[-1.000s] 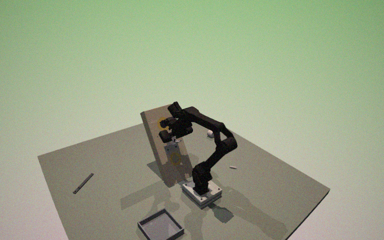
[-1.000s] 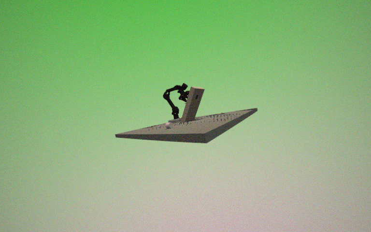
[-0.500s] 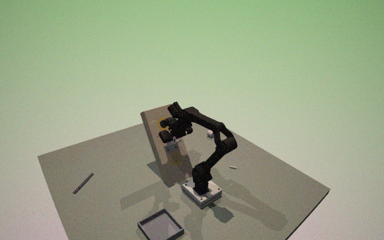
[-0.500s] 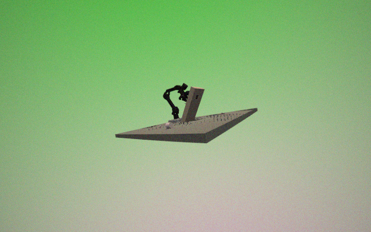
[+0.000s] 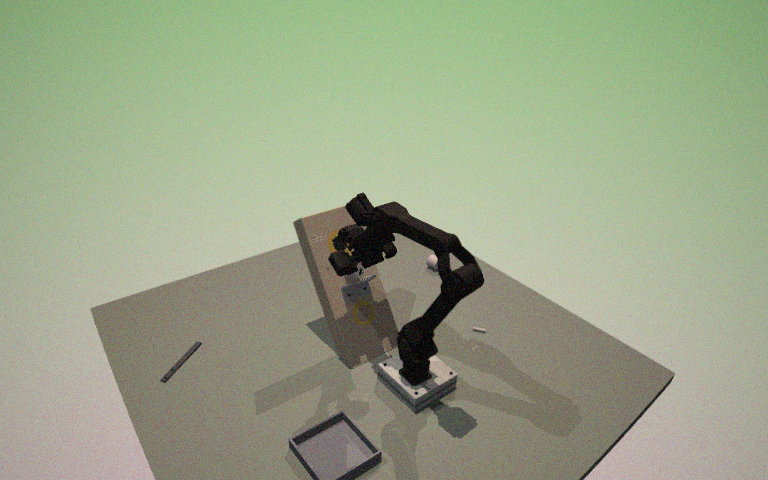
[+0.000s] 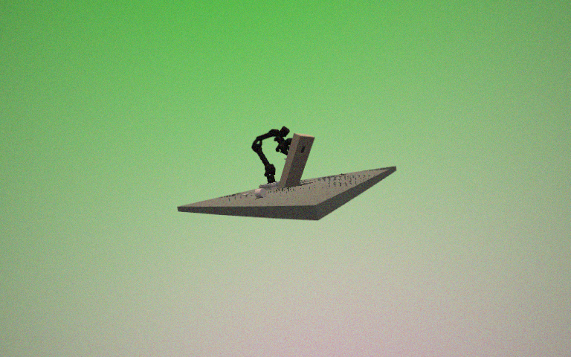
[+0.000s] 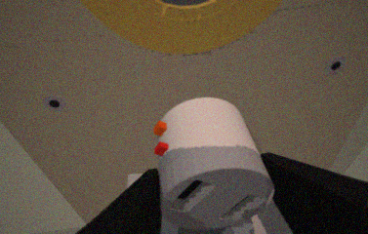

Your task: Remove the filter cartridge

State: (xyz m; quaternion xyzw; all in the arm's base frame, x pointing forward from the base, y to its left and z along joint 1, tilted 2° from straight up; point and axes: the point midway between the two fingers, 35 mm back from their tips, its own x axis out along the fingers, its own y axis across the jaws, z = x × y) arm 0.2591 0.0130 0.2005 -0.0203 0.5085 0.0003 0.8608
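My gripper tip is now 330 mm past the grey tray, 280 mm to the right of it and 210 mm above it. From my gripper tip the other things lie so: round white filter cartridge right at my gripper tip.
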